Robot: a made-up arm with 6 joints. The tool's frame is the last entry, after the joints.
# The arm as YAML. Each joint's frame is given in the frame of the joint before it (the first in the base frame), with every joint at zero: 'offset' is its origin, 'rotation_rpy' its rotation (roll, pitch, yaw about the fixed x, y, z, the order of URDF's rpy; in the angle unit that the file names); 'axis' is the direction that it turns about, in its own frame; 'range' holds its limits. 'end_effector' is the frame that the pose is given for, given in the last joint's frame.
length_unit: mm
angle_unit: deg
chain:
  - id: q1
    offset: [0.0, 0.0, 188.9]
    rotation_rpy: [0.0, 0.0, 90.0]
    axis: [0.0, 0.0, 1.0]
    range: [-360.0, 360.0]
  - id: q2
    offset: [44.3, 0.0, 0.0]
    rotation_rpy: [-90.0, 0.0, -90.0]
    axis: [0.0, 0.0, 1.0]
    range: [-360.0, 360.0]
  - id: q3
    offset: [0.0, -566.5, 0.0]
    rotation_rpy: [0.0, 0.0, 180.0]
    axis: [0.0, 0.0, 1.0]
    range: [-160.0, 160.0]
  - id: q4
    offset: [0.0, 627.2, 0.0]
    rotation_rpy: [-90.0, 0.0, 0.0]
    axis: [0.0, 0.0, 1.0]
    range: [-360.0, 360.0]
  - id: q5
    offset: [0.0, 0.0, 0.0]
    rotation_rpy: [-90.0, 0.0, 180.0]
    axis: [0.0, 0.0, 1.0]
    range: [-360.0, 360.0]
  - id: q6
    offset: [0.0, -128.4, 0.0]
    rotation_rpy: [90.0, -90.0, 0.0]
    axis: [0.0, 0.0, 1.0]
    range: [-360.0, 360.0]
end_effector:
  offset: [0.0, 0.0, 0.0]
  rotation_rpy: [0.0, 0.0, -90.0]
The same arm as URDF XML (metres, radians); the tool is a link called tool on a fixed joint. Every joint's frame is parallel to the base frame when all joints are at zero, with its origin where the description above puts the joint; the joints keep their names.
<robot name="arm">
<link name="base_link"/>
<link name="link1"/>
<link name="link2"/>
<link name="link3"/>
<link name="link4"/>
<link name="link5"/>
<link name="link6"/>
<link name="tool"/>
<joint name="q1" type="revolute"><parent link="base_link"/><child link="link1"/><origin xyz="0 0 0.1889" rpy="0 0 0"/><axis xyz="0 0 1"/><limit lower="-6.2832" upper="6.2832"/></joint>
<joint name="q2" type="revolute"><parent link="link1"/><child link="link2"/><origin xyz="0 0.0443 0" rpy="0 0 0"/><axis xyz="0 1 0"/><limit lower="-6.2832" upper="6.2832"/></joint>
<joint name="q3" type="revolute"><parent link="link2"/><child link="link3"/><origin xyz="0 0 0.5665" rpy="0 0 0"/><axis xyz="0 1 0"/><limit lower="-2.7925" upper="2.7925"/></joint>
<joint name="q4" type="revolute"><parent link="link3"/><child link="link4"/><origin xyz="0 0 0.6272" rpy="0 0 0"/><axis xyz="0 0 1"/><limit lower="-6.2832" upper="6.2832"/></joint>
<joint name="q5" type="revolute"><parent link="link4"/><child link="link5"/><origin xyz="0 0 0" rpy="0 0 0"/><axis xyz="0 1 0"/><limit lower="-6.2832" upper="6.2832"/></joint>
<joint name="q6" type="revolute"><parent link="link5"/><child link="link6"/><origin xyz="0 0 0.1284" rpy="0 0 0"/><axis xyz="0 0 1"/><limit lower="-6.2832" upper="6.2832"/></joint>
<joint name="tool_fixed" type="fixed"><parent link="link6"/><child link="tool"/><origin xyz="0 0 0" rpy="0 0 0"/></joint>
</robot>

